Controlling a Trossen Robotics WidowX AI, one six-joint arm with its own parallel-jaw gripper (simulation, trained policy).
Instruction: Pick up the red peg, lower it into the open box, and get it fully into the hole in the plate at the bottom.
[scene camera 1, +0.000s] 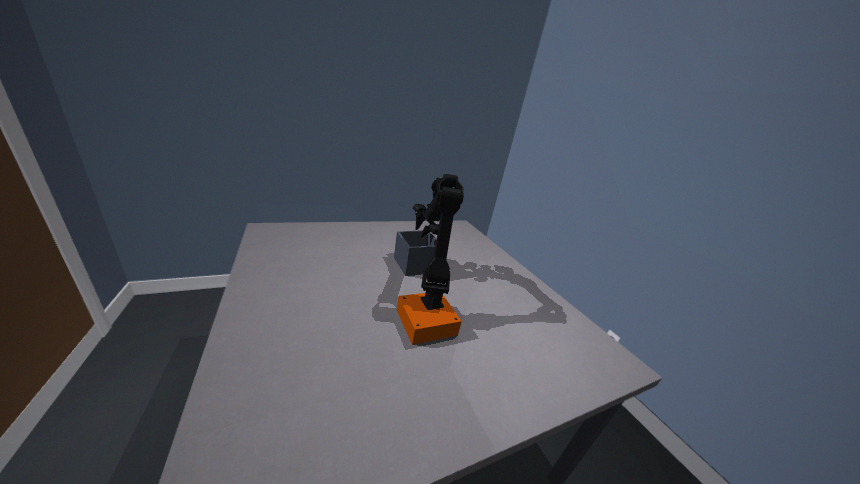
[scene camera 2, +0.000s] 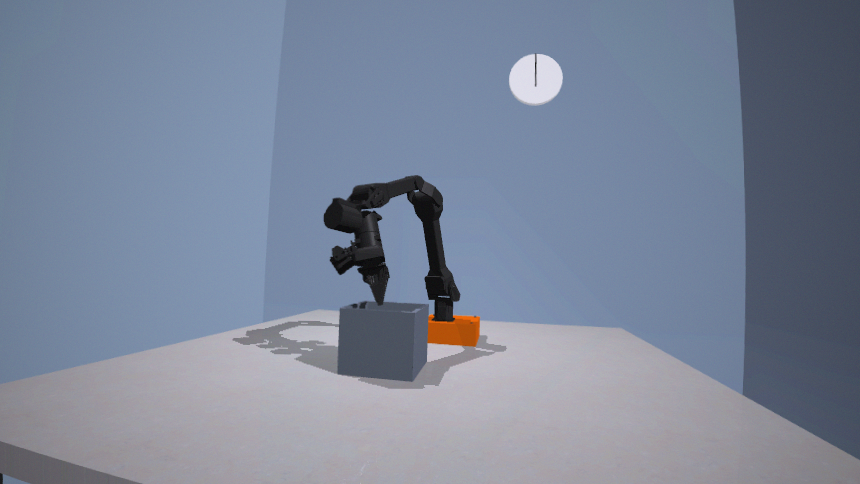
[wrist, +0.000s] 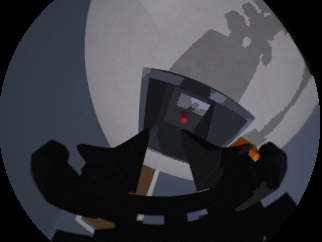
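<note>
A grey box (scene camera 2: 389, 341) is part of the scene, and scene camera 1 shows the grey box (scene camera 1: 412, 252) too. There is also a plate (wrist: 181, 99). Scene camera 1 misses the plate, hidden by the grey box, and scene camera 2 does not show the plate, which is hidden by the grey box. The gripper (scene camera 2: 379, 303) is visible as well, and the wrist view shows the gripper (wrist: 165, 131).
</note>
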